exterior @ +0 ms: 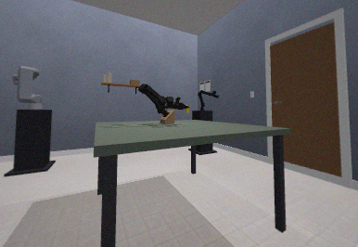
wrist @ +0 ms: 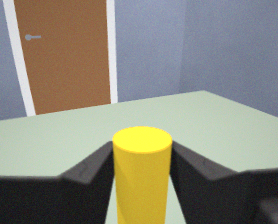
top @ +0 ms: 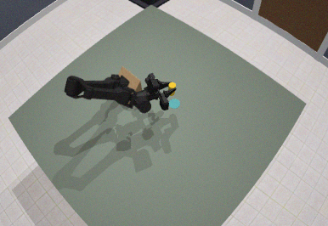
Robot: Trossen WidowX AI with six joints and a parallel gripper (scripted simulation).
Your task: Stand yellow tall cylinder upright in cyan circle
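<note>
My gripper is now 1 cm short of the cyan circle, 3 cm to the right of it and 17 cm above it. The rest, counted from my hand: yellow tall cylinder: 1 cm ahead, 2 cm to the left, 2 cm below.
</note>
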